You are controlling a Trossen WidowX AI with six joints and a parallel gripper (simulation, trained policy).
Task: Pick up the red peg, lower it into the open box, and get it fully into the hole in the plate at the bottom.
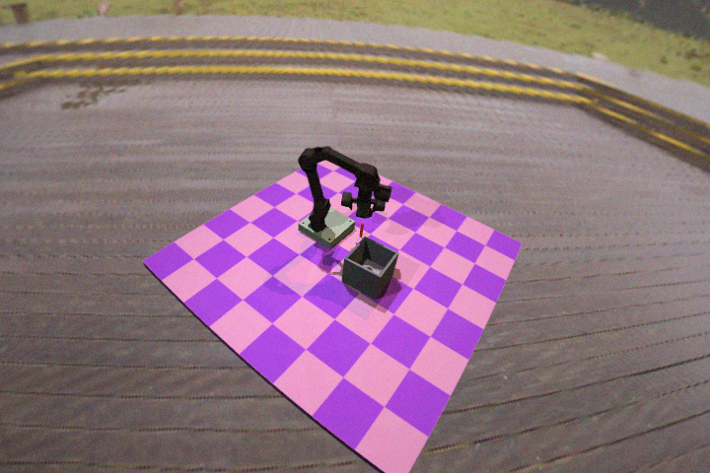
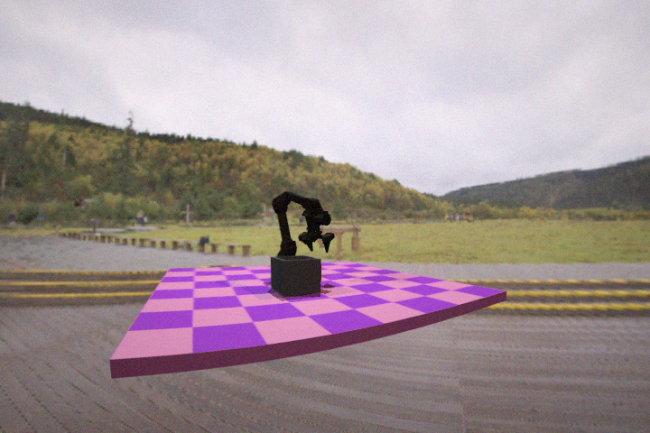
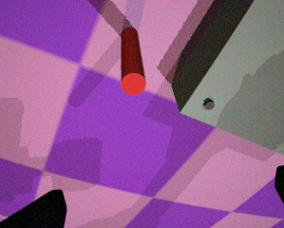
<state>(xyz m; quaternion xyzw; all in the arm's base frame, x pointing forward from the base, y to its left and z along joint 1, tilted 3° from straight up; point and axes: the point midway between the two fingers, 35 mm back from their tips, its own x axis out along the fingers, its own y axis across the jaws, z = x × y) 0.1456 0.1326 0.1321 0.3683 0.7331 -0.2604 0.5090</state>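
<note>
My gripper tip is now 2 cm short of the red peg and 10 cm above it. Also, from my gripper tip: pale plate 21 cm ahead, 18 cm to the right, 10 cm below.
</note>
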